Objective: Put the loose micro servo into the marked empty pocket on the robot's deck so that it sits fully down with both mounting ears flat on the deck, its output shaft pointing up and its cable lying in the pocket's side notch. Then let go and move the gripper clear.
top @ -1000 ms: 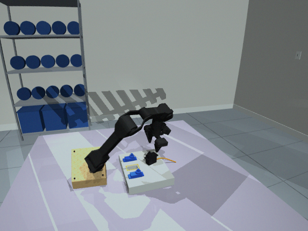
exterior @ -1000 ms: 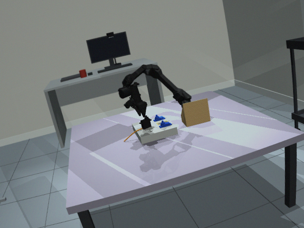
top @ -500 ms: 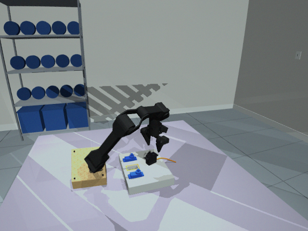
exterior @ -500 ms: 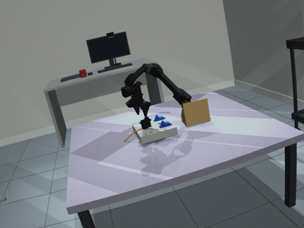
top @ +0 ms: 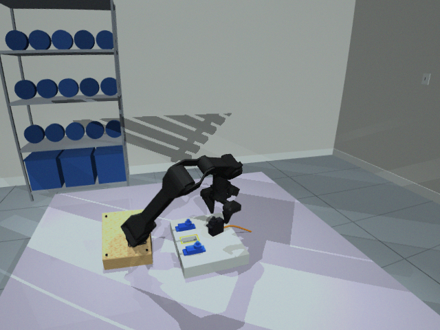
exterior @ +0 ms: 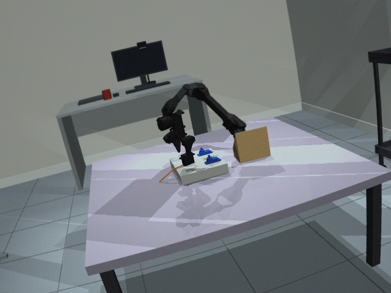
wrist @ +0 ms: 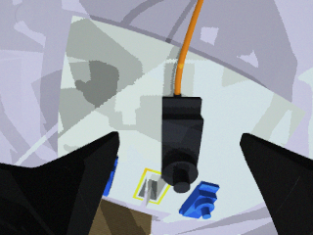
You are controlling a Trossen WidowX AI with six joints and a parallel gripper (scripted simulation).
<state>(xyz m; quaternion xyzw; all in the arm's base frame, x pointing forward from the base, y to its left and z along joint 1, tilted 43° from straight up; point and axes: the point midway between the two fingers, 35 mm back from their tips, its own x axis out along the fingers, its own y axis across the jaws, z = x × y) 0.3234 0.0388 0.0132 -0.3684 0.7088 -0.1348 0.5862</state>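
Right now my gripper tip is 2 cm past the deck block, 2 cm to the left of it and 8 cm above it.
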